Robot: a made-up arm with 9 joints. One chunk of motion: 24 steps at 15 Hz.
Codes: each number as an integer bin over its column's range. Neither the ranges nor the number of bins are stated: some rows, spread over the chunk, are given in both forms.
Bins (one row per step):
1: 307 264 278 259 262 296 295 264 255
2: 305 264 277 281 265 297 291 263 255
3: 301 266 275 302 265 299 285 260 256
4: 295 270 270 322 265 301 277 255 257
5: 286 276 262 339 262 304 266 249 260
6: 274 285 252 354 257 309 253 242 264
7: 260 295 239 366 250 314 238 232 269
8: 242 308 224 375 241 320 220 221 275
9: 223 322 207 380 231 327 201 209 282
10: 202 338 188 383 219 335 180 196 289
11: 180 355 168 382 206 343 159 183 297
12: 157 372 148 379 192 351 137 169 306
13: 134 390 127 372 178 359 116 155 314
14: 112 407 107 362 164 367 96 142 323
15: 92 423 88 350 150 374 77 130 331
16: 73 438 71 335 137 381 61 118 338
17: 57 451 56 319 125 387 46 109 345
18: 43 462 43 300 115 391 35 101 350
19: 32 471 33 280 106 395 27 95 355
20: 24 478 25 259 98 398 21 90 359
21: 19 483 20 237 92 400 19 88 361
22: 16 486 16 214 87 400 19 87 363
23: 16 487 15 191 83 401 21 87 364
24: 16 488 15 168 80 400 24 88 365
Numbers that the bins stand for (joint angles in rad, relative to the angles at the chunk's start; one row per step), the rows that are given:
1: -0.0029 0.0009 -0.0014 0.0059 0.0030 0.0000 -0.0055 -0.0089 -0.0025
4: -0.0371 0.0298 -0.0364 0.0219 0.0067 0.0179 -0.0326 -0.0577 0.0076
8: -0.1886 0.2127 -0.2381 0.0354 -0.0229 0.0860 -0.1185 -0.2420 0.0992
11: -0.3657 0.4390 -0.4836 0.0372 -0.0660 0.1684 -0.2104 -0.4480 0.2112
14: -0.5600 0.6893 -0.7510 0.0321 -0.1178 0.2543 -0.3053 -0.6703 0.3434
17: -0.7171 0.9012 -0.9745 0.0212 -0.1659 0.3259 -0.3807 -0.8491 0.4554
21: -0.8257 1.0552 -1.1323 0.0003 -0.2066 0.3725 -0.4214 -0.9630 0.5368
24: -0.8343 1.0793 -1.1542 -0.0173 -0.2214 0.3725 -0.4138 -0.9630 0.5571
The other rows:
2: -0.0086 0.0009 -0.0058 0.0115 0.0067 0.0036 -0.0115 -0.0143 -0.0025
3: -0.0200 0.0105 -0.0145 0.0168 0.0067 0.0108 -0.0205 -0.0306 0.0025
5: -0.0629 0.0587 -0.0715 0.0262 0.0030 0.0287 -0.0492 -0.0902 0.0229
6: -0.0971 0.1020 -0.1153 0.0301 -0.0032 0.0466 -0.0688 -0.1282 0.0432
7: -0.1371 0.1502 -0.1723 0.0331 -0.0118 0.0645 -0.0914 -0.1824 0.0687
9: -0.2429 0.2801 -0.3126 0.0367 -0.0352 0.1111 -0.1471 -0.3071 0.1348
10: -0.3029 0.3572 -0.3959 0.0374 -0.0500 0.1397 -0.1788 -0.3775 0.1705
12: -0.4314 0.5208 -0.5712 0.0364 -0.0833 0.1970 -0.2436 -0.5239 0.2569
13: -0.4971 0.6075 -0.6633 0.0346 -0.1005 0.2257 -0.2752 -0.5998 0.2977
15: -0.6171 0.7664 -0.8342 0.0290 -0.1351 0.2794 -0.3340 -0.7353 0.3841
16: -0.6714 0.8386 -0.9088 0.0252 -0.1511 0.3044 -0.3581 -0.8004 0.4198
18: -0.7571 0.9541 -1.0315 0.0163 -0.1782 0.3403 -0.3973 -0.8925 0.4808
19: -0.7886 0.9974 -1.0753 0.0112 -0.1893 0.3546 -0.4093 -0.9250 0.5063
20: -0.8114 1.0311 -1.1104 0.0059 -0.1992 0.3653 -0.4184 -0.9521 0.5266
22: -0.8343 1.0696 -1.1499 -0.0056 -0.2127 0.3725 -0.4214 -0.9684 0.5470
23: -0.8343 1.0745 -1.1542 -0.0114 -0.2177 0.3761 -0.4184 -0.9684 0.5521

